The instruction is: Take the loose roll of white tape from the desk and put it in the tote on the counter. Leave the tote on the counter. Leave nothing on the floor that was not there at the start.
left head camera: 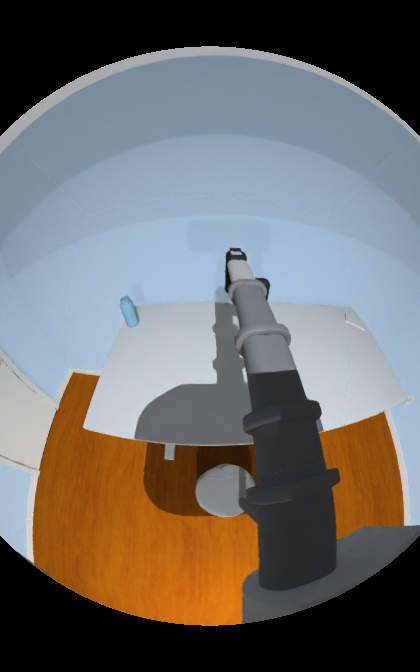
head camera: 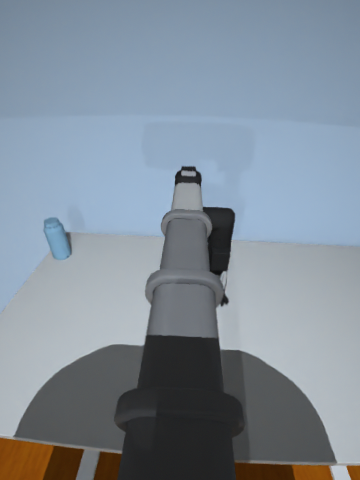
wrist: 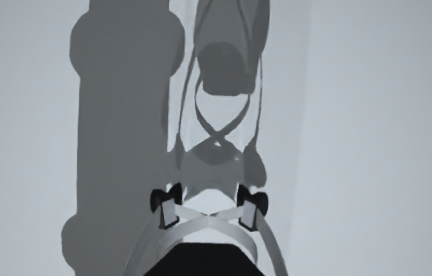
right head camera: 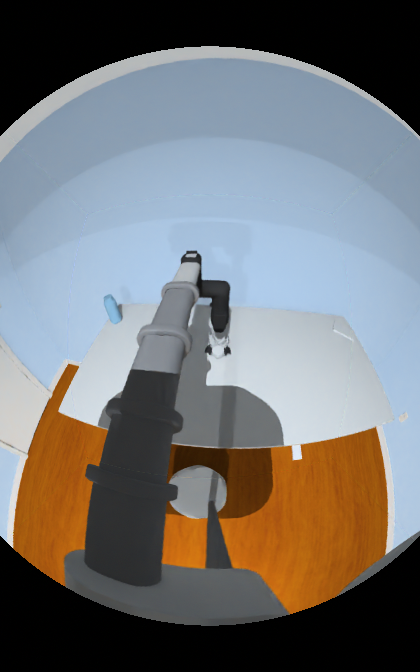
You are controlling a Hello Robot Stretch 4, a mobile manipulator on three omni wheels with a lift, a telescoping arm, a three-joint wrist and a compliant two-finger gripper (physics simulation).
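Places are measured from the robot's base along level axes (x up, y back, z right), in millimetres.
Where they show: gripper, fingertip midpoint: (wrist: 209, 198).
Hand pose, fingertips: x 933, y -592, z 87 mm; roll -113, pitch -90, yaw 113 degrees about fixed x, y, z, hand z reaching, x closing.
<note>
Things, the pixels of their centre, and the offset from my fingertips. Level surfaces: height alone.
- white tape, body centre: (wrist: 209, 212) dx +25, dy +7, dz +0 mm
- white desk, surface height: dx -10 mm
- blue bottle, body centre: (head camera: 57, 238) dx +73, dy -219, dz -583 mm
My gripper (right head camera: 218, 351) (wrist: 209, 198) is shut on the roll of white tape (wrist: 210, 196), which shows as a pale round shape between the two black fingertips in the wrist view. The fingertips' shadows lie apart from the tips, so the roll appears to be held a little above the white desk (head camera: 300, 300) (left head camera: 175, 350) (right head camera: 310, 360). In the head view the arm hides most of the gripper and the roll. The tote and the counter do not show in these views.
A blue bottle (head camera: 58, 240) (left head camera: 129, 312) (right head camera: 113, 310) stands at the desk's back left corner. The blue wall is close behind the desk and the wrist. A round grey disc-shaped object (left head camera: 222, 490) (right head camera: 197, 492) is in front of the desk, above or on the wooden floor.
</note>
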